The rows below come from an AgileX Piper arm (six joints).
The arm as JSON. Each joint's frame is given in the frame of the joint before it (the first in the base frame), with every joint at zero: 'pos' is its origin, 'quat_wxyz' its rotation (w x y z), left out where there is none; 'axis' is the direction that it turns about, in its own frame. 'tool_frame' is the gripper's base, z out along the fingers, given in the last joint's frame.
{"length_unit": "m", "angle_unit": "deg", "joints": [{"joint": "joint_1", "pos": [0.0, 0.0, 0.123], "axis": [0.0, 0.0, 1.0]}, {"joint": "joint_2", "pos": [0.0, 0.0, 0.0], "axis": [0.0, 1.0, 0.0]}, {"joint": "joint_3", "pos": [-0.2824, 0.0, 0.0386], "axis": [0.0, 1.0, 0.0]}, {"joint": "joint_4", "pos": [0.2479, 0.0, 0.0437], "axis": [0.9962, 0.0, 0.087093]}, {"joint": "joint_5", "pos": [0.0, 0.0, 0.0], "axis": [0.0, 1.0, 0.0]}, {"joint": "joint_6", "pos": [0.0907, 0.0, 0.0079], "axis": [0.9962, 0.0, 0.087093]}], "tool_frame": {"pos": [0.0, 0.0, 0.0], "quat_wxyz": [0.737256, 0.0, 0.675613, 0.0]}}
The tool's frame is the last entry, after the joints.
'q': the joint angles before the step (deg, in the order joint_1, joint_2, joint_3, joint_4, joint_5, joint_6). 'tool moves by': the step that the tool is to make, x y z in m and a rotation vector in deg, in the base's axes. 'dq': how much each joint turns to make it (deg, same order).
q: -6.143, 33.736, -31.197, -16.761, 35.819, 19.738
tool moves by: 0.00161, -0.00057, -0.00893, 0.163, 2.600, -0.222
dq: -0.006, 0.893, 1.138, -0.174, 0.608, 0.065
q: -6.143, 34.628, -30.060, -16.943, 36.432, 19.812
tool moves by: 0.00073, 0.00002, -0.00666, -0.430, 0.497, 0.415
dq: -0.004, 0.138, 1.397, -0.376, -1.162, -0.132
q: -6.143, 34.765, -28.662, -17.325, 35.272, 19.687
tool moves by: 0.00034, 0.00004, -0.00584, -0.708, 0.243, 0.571
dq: 0.004, 0.000, 1.328, -0.505, -1.272, -0.295
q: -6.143, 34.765, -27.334, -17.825, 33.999, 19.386
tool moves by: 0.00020, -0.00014, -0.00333, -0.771, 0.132, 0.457
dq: -0.001, 0.000, 0.793, -0.552, -0.838, -0.301
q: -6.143, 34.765, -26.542, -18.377, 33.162, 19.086
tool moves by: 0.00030, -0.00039, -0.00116, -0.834, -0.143, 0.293
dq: -0.006, 0.002, 0.383, -0.771, -0.663, -0.070
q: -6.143, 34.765, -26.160, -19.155, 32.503, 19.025
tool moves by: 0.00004, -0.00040, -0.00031, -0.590, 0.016, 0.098
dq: 0.004, 0.000, 0.122, -0.598, -0.179, 0.006
